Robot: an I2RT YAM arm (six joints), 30 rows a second.
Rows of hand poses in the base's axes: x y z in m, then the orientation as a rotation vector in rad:
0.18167, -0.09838, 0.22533, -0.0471, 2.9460, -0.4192
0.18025, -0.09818, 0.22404, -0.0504, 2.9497, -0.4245
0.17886, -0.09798, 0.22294, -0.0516, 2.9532, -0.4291
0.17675, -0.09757, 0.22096, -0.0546, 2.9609, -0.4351
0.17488, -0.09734, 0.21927, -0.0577, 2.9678, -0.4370
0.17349, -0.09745, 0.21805, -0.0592, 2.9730, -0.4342
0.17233, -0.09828, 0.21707, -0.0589, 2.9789, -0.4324
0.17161, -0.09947, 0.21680, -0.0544, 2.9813, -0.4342
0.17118, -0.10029, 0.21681, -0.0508, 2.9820, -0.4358
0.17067, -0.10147, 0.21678, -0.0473, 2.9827, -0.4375
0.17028, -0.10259, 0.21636, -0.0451, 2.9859, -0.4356
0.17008, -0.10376, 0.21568, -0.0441, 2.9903, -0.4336
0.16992, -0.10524, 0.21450, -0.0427, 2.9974, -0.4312
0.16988, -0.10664, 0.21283, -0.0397, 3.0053, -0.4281
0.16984, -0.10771, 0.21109, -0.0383, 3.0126, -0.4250
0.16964, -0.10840, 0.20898, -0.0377, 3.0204, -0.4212
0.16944, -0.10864, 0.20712, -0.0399, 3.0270, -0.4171
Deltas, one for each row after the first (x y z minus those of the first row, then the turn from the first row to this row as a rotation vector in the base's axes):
-0.00142, 0.00020, -0.00129, -0.0034, 0.0046, 0.0013
-0.00281, 0.00040, -0.00239, -0.0062, 0.0088, 0.0012
-0.00492, 0.00081, -0.00437, -0.0097, 0.0174, 0.0016
-0.00679, 0.00104, -0.00606, -0.0106, 0.0247, 0.0025
-0.00818, 0.00093, -0.00728, -0.0084, 0.0297, 0.0029
-0.00934, 0.00010, -0.00826, -0.0067, 0.0352, 0.0020
-0.01006, -0.00109, -0.00853, -0.0075, 0.0373, -0.0014
-0.01049, -0.00191, -0.00852, -0.0083, 0.0378, -0.0039
-0.01100, -0.00309, -0.00855, -0.0091, 0.0383, -0.0064
-0.01139, -0.00421, -0.00897, -0.0075, 0.0409, -0.0082
-0.01159, -0.00538, -0.00965, -0.0058, 0.0449, -0.0093
-0.01175, -0.00686, -0.01083, -0.0036, 0.0514, -0.0110
-0.01179, -0.00826, -0.01250, -0.0008, 0.0585, -0.0139
-0.01183, -0.00933, -0.01424, 0.0019, 0.0651, -0.0156
-0.01203, -0.01002, -0.01635, 0.0050, 0.0723, -0.0168
-0.01223, -0.01026, -0.01821, 0.0080, 0.0785, -0.0160

